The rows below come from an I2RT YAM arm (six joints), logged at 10 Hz.
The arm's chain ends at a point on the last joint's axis. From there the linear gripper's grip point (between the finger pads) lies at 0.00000 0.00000 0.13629 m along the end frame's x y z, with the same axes.
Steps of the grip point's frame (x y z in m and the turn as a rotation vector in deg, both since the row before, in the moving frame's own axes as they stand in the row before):
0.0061 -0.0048 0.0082 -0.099 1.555 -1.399
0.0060 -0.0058 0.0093 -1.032 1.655 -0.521
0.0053 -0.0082 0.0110 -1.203 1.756 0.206
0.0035 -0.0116 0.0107 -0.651 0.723 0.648
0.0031 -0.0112 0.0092 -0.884 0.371 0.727
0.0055 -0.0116 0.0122 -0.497 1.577 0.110
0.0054 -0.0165 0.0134 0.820 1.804 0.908
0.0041 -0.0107 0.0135 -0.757 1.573 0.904
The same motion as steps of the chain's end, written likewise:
0.0024 -0.0050 0.0083 -0.099 1.555 -1.399
0.0021 -0.0082 0.0094 -1.032 1.655 -0.521
0.0011 -0.0111 0.0111 -1.203 1.756 0.206
0.0018 -0.0132 0.0107 -0.651 0.723 0.648
0.0022 -0.0133 0.0092 -0.884 0.371 0.727
0.0018 -0.0128 0.0123 -0.497 1.577 0.110
0.0011 -0.0146 0.0135 0.820 1.804 0.908
0.0004 -0.0125 0.0136 -0.757 1.573 0.904

